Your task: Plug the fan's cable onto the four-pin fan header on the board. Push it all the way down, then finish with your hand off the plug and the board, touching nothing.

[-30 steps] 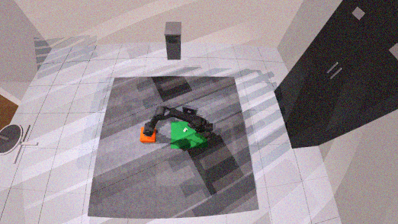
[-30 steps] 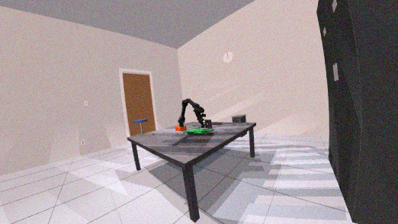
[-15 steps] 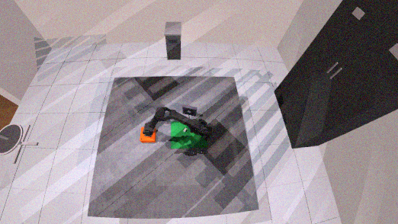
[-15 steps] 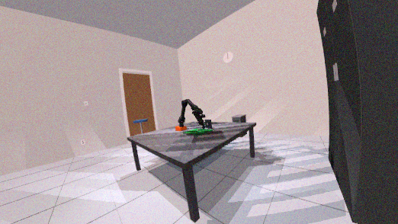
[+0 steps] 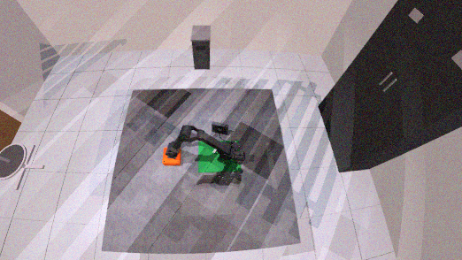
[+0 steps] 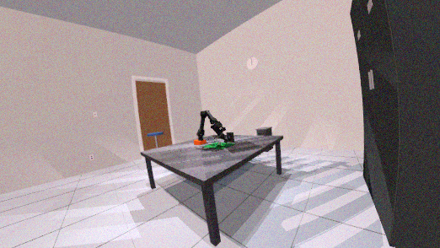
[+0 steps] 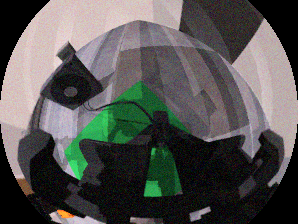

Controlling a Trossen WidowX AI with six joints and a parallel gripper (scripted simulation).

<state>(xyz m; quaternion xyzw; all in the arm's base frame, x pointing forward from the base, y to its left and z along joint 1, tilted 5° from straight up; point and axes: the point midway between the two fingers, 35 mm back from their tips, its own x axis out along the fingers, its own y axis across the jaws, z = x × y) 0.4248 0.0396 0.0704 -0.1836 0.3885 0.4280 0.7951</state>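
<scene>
The green board lies 110 mm behind my gripper tip, 80 mm below it and 20 mm to the right of it. Round my gripper tip: white fan header 130 mm behind, 50 mm below, 10 mm to the left; fan plug 10 mm below; black square fan 170 mm to the left, 120 mm behind.
</scene>
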